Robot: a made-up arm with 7 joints. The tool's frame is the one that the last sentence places.
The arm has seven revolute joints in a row. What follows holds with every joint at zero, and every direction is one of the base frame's. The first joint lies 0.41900 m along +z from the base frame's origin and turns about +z. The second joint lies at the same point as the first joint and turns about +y. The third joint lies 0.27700 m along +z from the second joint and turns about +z. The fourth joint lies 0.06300 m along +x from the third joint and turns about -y. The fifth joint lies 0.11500 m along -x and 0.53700 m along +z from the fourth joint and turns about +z. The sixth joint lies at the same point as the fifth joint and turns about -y. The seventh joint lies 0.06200 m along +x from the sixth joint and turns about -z. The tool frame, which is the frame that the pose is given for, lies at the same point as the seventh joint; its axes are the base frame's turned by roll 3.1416, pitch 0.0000 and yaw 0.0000 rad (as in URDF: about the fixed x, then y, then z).
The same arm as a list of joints. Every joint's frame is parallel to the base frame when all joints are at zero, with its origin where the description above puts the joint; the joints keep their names.
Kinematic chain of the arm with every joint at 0, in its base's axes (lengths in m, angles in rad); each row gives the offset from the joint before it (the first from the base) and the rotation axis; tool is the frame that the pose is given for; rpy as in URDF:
joint 1: xyz 0.0000 0.0000 0.4190 axis +z
joint 2: xyz 0.0000 0.0000 0.0000 axis +y
joint 3: xyz 0.0000 0.0000 0.2770 axis +z
joint 4: xyz 0.0630 0.0000 0.0000 axis -y
joint 5: xyz -0.1150 0.0000 0.5370 axis +z
joint 6: xyz 0.0000 0.0000 0.0000 axis -y
joint 7: xyz 0.0620 0.0000 0.0000 axis -z
tool: xyz 0.0000 0.0000 0.0000 rpy -3.1416 0.0000 0.0000

